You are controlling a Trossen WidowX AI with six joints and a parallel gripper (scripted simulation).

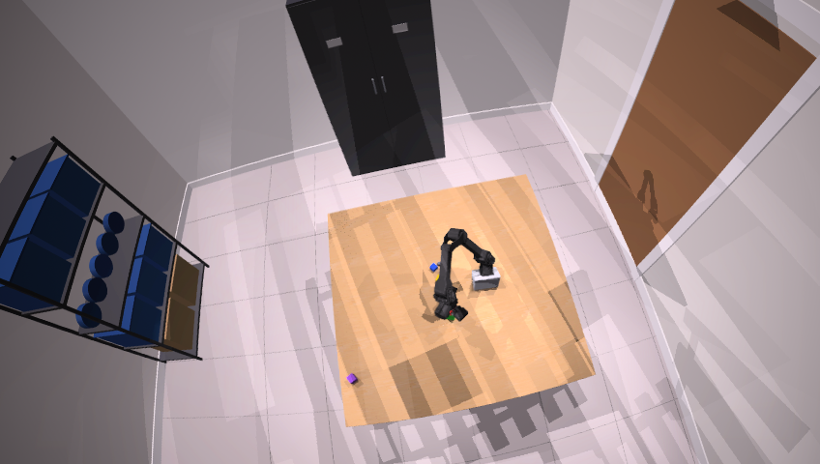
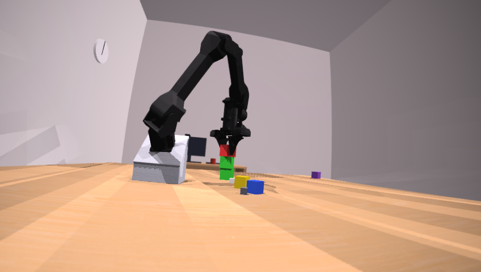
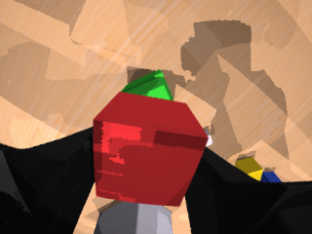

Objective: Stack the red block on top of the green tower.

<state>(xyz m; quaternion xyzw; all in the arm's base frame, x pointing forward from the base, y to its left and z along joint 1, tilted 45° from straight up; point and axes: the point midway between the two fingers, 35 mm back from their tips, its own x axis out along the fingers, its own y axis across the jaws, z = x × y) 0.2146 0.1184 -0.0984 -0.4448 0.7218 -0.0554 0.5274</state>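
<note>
My gripper tip is now 2 cm below the red block. Also, from my gripper tip: purple block: 55 cm ahead, 27 cm to the left, 8 cm below; then blue block: 5 cm ahead, 28 cm to the right, 8 cm below; then yellow block: 3 cm ahead, 21 cm to the right, 8 cm below.
</note>
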